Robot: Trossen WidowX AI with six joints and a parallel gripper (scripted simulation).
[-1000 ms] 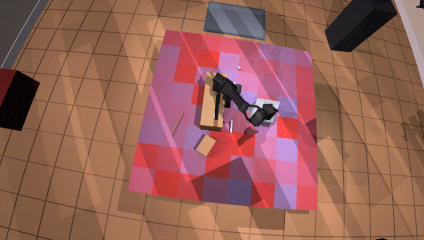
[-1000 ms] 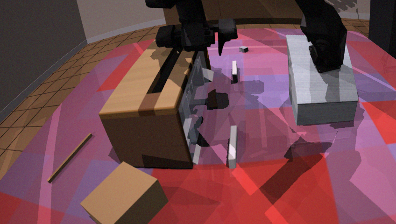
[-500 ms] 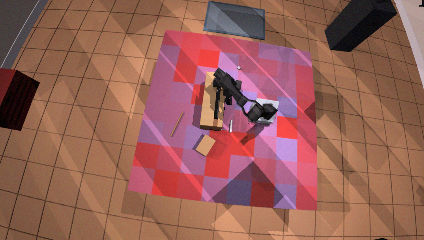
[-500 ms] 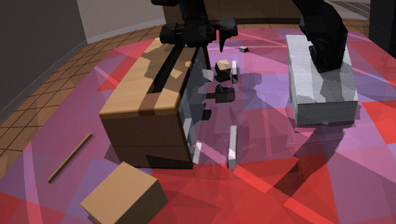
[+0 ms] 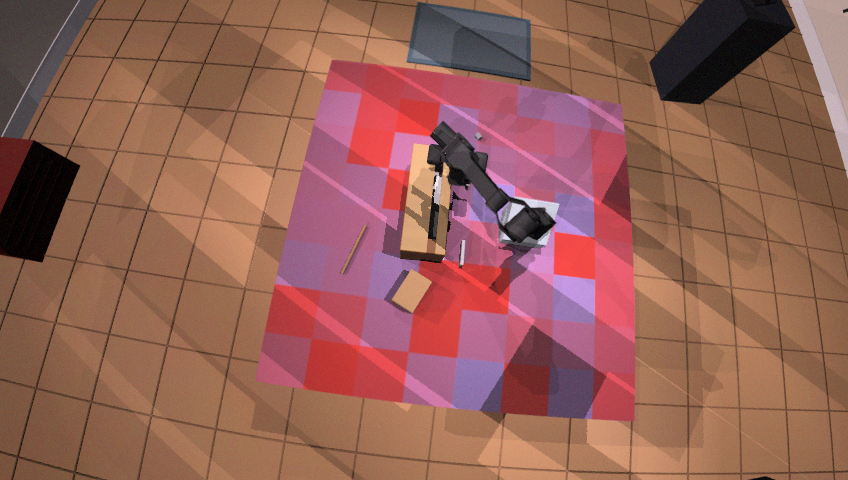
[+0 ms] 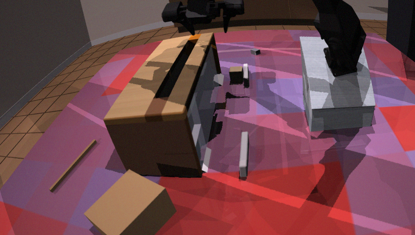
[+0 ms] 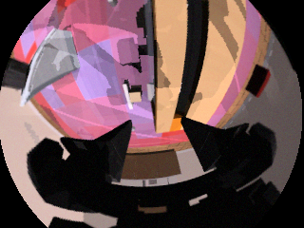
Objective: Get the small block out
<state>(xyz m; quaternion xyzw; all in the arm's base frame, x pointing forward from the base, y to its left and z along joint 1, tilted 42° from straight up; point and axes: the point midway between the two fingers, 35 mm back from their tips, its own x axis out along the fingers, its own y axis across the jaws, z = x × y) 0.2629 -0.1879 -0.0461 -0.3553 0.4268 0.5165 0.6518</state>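
The tan block is 130 mm below my gripper tip, 50 mm behind it and 20 mm to the right of it. Also, from my gripper tip: thin wooden stick (340 mm ahead, 270 mm to the left, 140 mm below); then grey cube (190 mm to the right, 140 mm below, 130 mm behind); then wooden box (120 mm to the left, 80 mm below, 50 mm ahead).
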